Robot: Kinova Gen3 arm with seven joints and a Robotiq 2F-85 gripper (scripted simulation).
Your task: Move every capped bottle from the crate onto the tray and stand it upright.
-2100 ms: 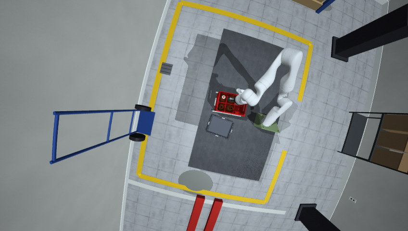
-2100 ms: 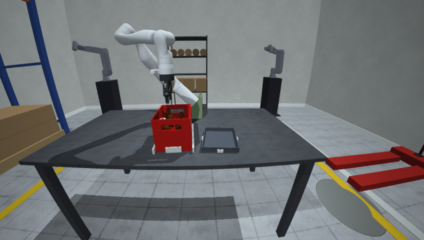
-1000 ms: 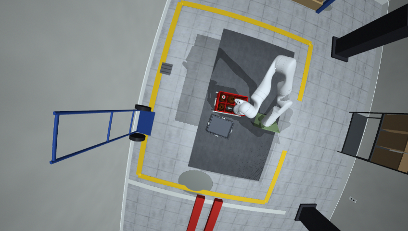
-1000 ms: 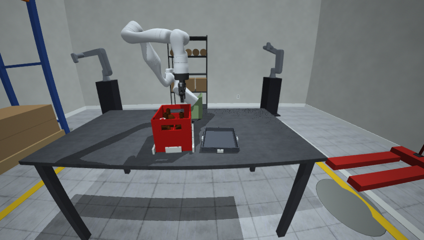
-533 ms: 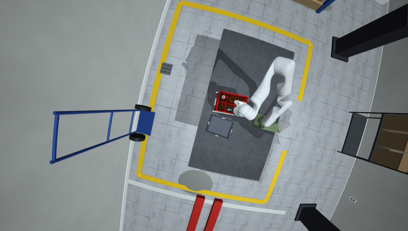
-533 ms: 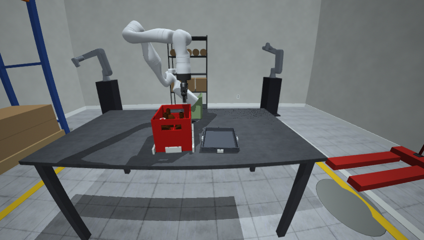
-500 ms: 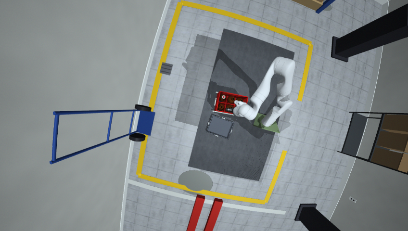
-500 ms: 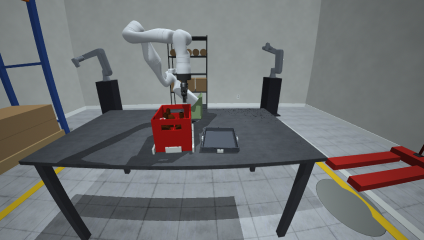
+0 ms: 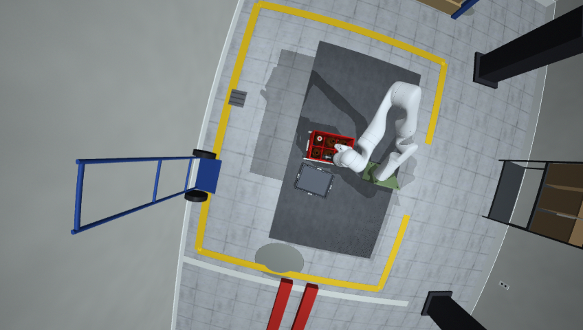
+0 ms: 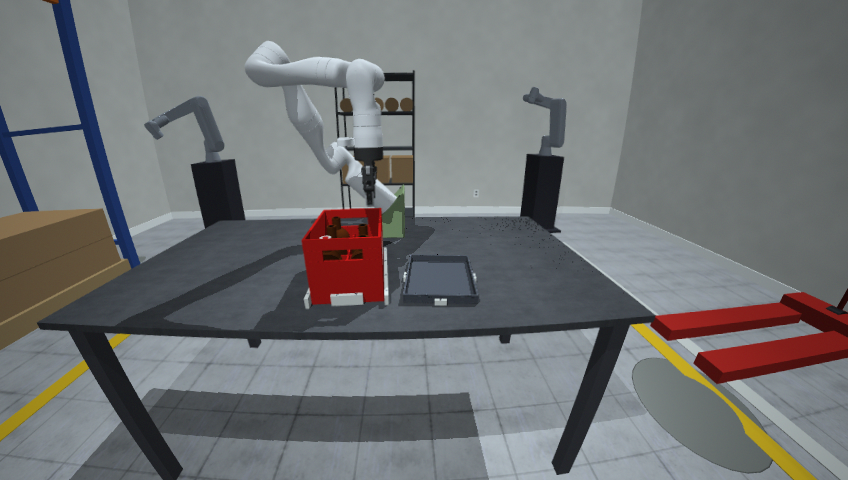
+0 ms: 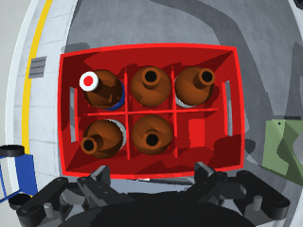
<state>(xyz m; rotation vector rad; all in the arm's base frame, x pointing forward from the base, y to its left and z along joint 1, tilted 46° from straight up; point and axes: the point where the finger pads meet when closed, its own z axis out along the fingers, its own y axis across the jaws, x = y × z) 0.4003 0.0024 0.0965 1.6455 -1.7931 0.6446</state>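
Right now my hand is 7 cm to the left of the red crate and 15 cm above it. The rest, counted from my hand: grey tray: 5 cm ahead, 19 cm to the left, 22 cm below.
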